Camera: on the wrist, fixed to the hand. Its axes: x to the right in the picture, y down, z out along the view.
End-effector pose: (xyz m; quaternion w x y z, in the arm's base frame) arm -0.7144 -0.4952 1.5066 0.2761 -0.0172 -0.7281 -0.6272
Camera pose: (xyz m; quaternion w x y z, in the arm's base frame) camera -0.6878 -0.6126 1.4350 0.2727 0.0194 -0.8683 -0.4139
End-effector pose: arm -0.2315 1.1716 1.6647 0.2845 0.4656 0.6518 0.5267
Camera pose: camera -0.3482 1.1089 1.6193 0.1568 0.5518 0.7444 0.3418
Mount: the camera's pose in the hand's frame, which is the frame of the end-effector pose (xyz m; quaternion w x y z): -0.0151 -0.0798 -0.1141 0.9667 0.2533 -0.0219 0.0277
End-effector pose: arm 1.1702 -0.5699 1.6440 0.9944 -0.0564 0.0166 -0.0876
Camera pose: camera 1.1367 -0.6578 1.5402 0.9784 0.1959 -0.0264 -0.0601
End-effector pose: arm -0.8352 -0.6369 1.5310 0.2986 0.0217 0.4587 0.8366
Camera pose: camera -0.8199 -0.6989 1.4063 0.2701 0.1276 0.6482 0.7004
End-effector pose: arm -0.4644 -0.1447 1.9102 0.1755 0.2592 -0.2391 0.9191
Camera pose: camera -0.4614 -0.0214 1.8438 0.0733 0.3086 -0.0094 0.9483
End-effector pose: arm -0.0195 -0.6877 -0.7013 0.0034 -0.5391 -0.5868 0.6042
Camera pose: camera 0.0114 -0.5920 -0.6039 0.1103 -0.5233 -0.3994 0.7446
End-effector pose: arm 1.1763 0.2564 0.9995 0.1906 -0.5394 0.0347 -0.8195
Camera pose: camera 1.0572 0.3185 0.9599 0.3443 -0.4901 -0.1633 -0.7839
